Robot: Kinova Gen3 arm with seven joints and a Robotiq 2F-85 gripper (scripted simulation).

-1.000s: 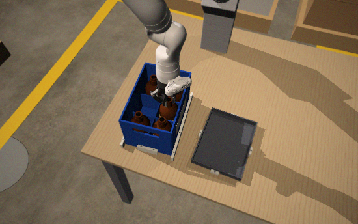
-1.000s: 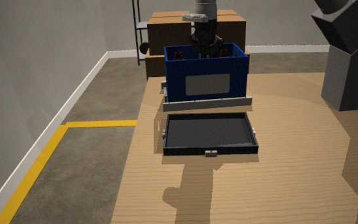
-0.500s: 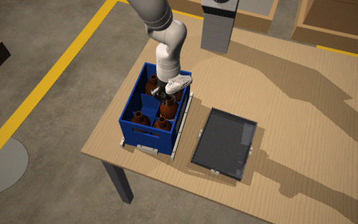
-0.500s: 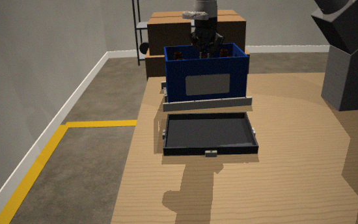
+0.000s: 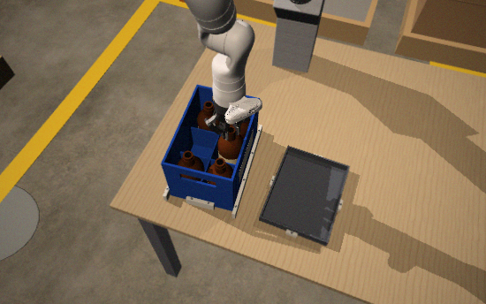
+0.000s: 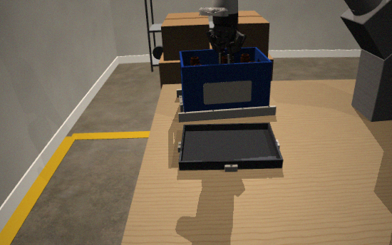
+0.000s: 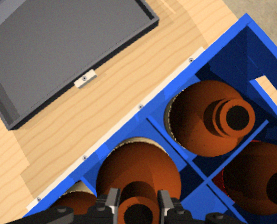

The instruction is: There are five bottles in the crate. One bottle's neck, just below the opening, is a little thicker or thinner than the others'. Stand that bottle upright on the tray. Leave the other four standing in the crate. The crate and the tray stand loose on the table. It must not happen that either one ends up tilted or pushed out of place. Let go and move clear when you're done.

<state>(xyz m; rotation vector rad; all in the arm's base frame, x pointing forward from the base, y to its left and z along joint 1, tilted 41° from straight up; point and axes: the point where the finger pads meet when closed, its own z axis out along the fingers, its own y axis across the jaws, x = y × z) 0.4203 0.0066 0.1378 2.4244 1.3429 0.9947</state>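
The blue crate is 2 cm ahead of my hand, 4 cm to the right of it and 9 cm below it. Round my hand: dark grey tray (3 cm behind, 23 cm to the left, 17 cm below).
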